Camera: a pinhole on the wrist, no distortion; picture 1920 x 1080 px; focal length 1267.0 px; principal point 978.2 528.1 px. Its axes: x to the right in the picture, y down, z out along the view. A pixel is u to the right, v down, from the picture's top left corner.
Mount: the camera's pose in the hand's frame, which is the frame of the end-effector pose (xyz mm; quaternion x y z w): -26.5 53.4 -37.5 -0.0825 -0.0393 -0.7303 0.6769
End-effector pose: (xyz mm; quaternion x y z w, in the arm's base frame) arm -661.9 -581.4 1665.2 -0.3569 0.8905 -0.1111 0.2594
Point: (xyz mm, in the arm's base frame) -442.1 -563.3 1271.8
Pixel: 1240 541
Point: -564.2 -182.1 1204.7
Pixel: 348 68
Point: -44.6 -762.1 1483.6
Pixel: outside the picture
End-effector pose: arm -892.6 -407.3 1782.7 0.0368 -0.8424 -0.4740 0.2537
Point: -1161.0 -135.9 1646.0
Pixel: 1367 844
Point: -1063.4 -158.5 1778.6
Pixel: 975 830
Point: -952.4 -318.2 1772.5
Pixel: 1389 916
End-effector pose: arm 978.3 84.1 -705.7 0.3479 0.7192 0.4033 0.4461
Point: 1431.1 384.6 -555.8
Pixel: 536 572
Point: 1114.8 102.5 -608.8
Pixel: 706 60
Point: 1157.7 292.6 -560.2
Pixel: 197 833
